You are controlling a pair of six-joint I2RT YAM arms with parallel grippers.
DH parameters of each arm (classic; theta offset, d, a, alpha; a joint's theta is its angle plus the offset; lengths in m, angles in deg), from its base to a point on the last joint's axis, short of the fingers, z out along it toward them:
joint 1: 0 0.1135 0.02 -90
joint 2: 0 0 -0.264 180
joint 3: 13.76 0 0.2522 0
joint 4: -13.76 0 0.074 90
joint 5: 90 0 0 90
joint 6: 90 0.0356 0 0
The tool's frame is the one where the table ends.
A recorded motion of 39 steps. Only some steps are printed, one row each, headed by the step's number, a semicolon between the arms.
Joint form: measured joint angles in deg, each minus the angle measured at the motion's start. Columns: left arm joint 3, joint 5, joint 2, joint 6, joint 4, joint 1; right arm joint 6, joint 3, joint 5, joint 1, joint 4, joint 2.
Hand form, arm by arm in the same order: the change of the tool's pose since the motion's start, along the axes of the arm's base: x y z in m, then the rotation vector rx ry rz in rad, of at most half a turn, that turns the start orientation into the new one. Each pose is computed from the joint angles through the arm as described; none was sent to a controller.
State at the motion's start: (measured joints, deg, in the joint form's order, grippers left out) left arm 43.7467 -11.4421 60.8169 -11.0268 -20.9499 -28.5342; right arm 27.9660 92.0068 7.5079 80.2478 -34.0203 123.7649
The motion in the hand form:
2: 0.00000 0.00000 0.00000 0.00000 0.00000 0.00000; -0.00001 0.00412 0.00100 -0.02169 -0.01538 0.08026
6: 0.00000 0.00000 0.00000 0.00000 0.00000 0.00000; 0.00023 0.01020 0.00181 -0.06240 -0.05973 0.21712
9: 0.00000 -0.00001 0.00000 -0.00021 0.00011 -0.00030; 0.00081 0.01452 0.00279 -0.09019 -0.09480 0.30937
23: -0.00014 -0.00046 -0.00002 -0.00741 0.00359 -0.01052; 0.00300 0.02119 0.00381 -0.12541 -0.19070 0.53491
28: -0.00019 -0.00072 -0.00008 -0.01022 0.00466 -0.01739; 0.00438 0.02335 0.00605 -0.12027 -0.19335 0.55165
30: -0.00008 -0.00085 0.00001 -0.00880 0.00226 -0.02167; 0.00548 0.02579 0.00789 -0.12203 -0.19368 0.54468
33: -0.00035 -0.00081 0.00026 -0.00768 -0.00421 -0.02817; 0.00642 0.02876 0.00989 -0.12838 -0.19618 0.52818
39: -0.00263 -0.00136 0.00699 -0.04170 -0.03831 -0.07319; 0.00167 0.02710 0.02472 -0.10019 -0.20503 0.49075
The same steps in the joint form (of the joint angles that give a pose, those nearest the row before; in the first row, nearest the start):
2: 0.00 0.00 0.00 0.00 0.00 0.00; -4.66 1.90 -0.87 0.02 -1.44 0.96
6: 0.00 0.00 0.00 0.00 0.00 0.00; -13.00 4.83 -1.29 0.09 -3.69 2.54
9: 0.00 0.02 0.00 0.00 0.00 0.00; -18.77 7.00 -1.25 0.11 -5.29 3.65
23: 0.00 0.76 0.00 0.00 0.02 0.00; -33.13 9.31 -1.31 -0.02 -5.66 4.96
28: -0.02 1.18 0.00 0.11 0.09 0.00; -34.18 10.29 -1.77 -0.18 -6.01 5.27
30: -0.04 1.29 0.00 0.37 0.24 0.00; -33.90 11.65 -1.57 -0.24 -6.88 5.81
33: -0.20 1.44 -0.18 0.79 0.59 0.00; -33.14 13.40 -0.92 -0.24 -8.13 6.56
39: -0.24 4.00 -1.51 1.66 2.08 0.00; -30.73 13.38 -0.04 0.35 -8.39 4.68

